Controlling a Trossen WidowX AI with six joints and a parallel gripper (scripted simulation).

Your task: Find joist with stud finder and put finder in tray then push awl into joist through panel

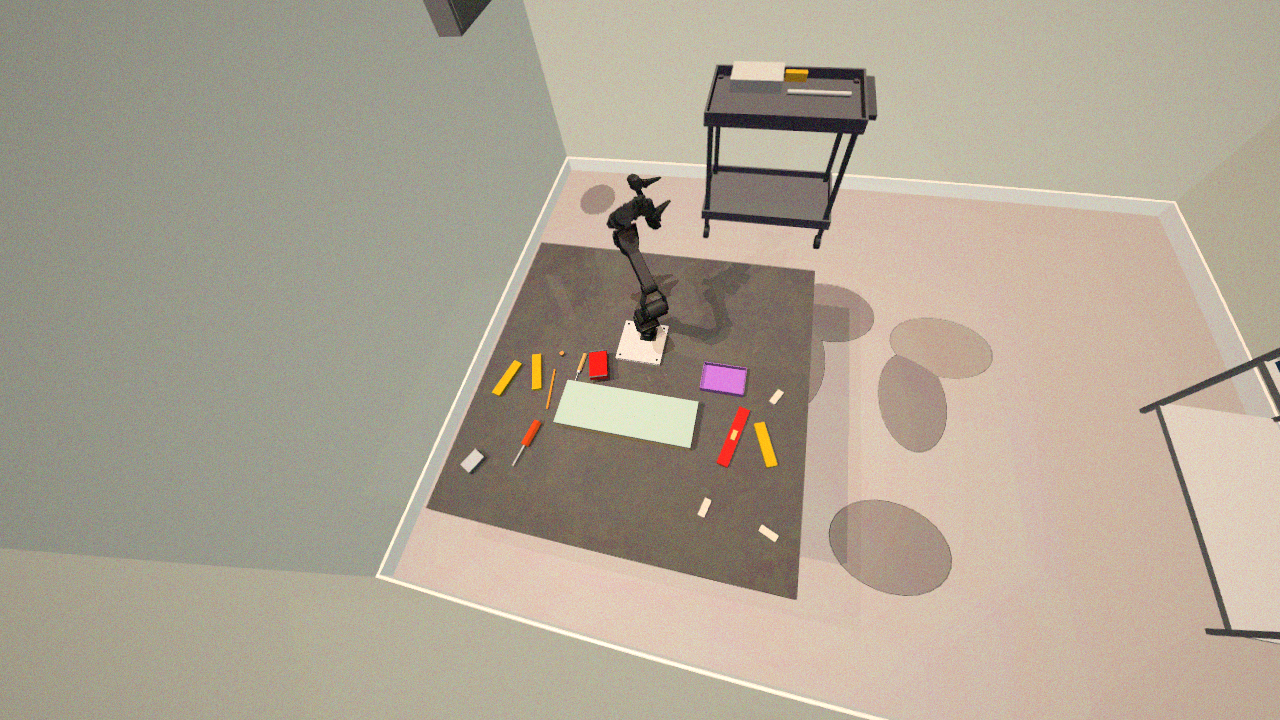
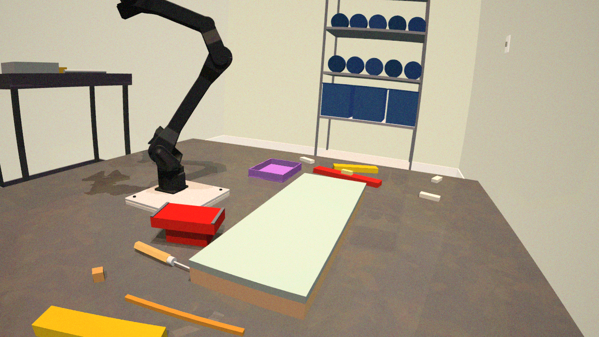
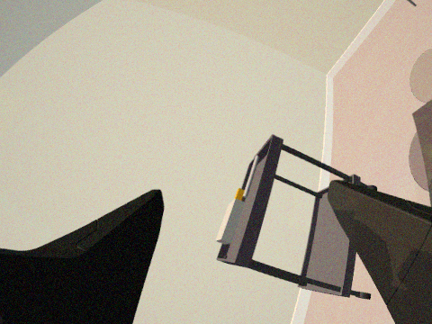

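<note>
Now: gripper tip 430 mm short of the red stud finder, 230 mm to the left of it and 540 mm above it. Round my gripper tip: awl (430 mm ahead, 320 mm to the right, 550 mm below); purple tray (400 mm ahead, 260 mm to the left, 540 mm below); square indicator light (450 mm ahead, 230 mm to the right, 560 mm below).
</note>
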